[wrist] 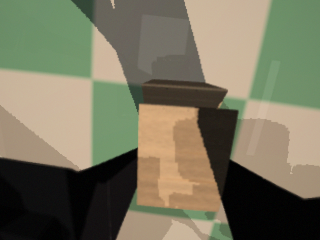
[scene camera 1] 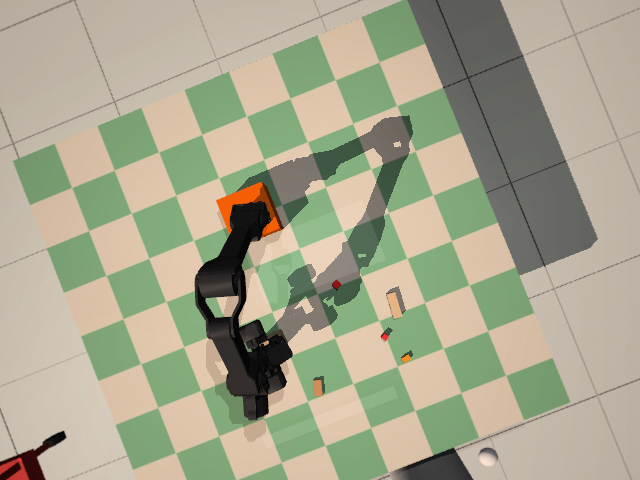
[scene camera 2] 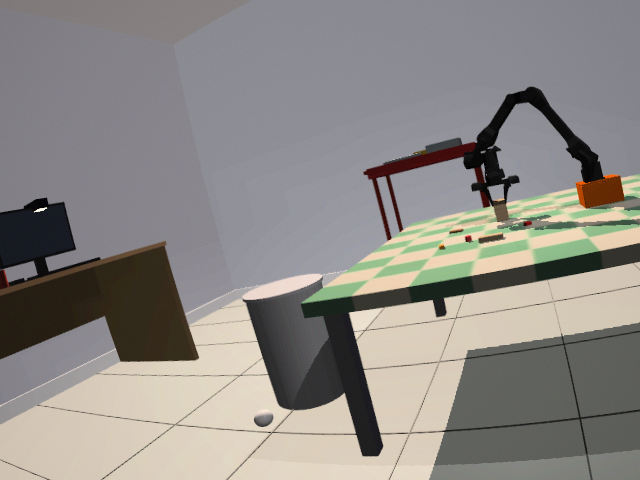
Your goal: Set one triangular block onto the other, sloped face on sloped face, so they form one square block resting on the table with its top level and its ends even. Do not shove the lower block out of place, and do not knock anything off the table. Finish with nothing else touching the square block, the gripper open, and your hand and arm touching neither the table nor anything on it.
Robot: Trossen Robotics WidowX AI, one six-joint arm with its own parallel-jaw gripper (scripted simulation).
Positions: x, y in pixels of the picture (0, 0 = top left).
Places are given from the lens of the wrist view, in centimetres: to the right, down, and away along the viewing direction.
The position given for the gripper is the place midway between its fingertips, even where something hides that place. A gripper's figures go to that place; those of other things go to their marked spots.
gripper [wrist: 179, 158]: 1, 2, 11
wooden triangular block [wrist: 183, 151]: 1, 2, 9
